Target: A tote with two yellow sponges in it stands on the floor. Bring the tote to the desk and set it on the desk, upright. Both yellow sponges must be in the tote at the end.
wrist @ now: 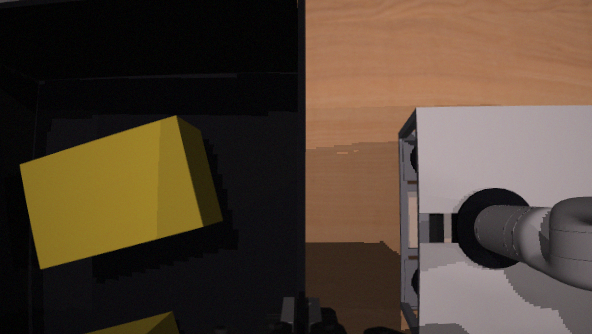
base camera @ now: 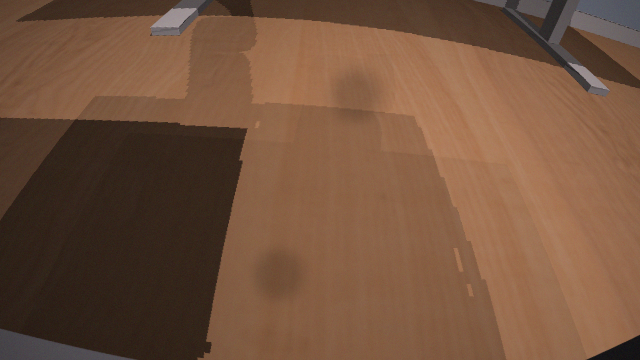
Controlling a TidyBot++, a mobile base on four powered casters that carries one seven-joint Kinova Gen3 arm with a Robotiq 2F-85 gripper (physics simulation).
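Places are measured from the arm's base along level axes (x ahead, y left, z up), in metres.
Pixels of known places: gripper, fingertip midpoint: [wrist: 301, 317]; arm's base, origin of the base link: [wrist: 497, 228].
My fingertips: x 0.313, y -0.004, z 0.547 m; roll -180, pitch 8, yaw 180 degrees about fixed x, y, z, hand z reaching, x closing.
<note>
Ahead of a thing's pixels: the offset from my fingertips to its top centre. "*": to the spot under its first point. Level surfaces: height alone.
The dark tote @[* 0.006 m back, 0.075 m right, 0.040 m up] [wrist: 301, 150] fills the left half of the wrist view. One yellow sponge @[0.112 m ahead, 0.059 m right, 0.010 m up] [wrist: 110, 190] lies on its bottom, and part of a second yellow sponge @[* 0.098 m ahead, 0.021 m left, 0.022 m down] [wrist: 145, 326] shows inside it at the lower edge. My gripper [wrist: 301, 317] is shut on the tote's side wall, with one fingertip on each side of the thin wall. In the base camera the tote does not show, but a dark shadow falls on the floor, so the tote hangs above the floor. The desk's left foot [base camera: 175, 20] and right leg @[* 0.882 m ahead, 0.853 m right, 0.829 m down] [base camera: 560, 20] show at the top; the desk top is out of view.
My white mobile base [wrist: 500, 150] and the grey arm [wrist: 530, 230] are at the right in the wrist view, with a strip of wooden floor @[0.943 m down] [wrist: 355, 115] between base and tote. The right foot bar [base camera: 570, 62] reaches forward. A pale skirting [base camera: 605, 29] runs behind the desk.
</note>
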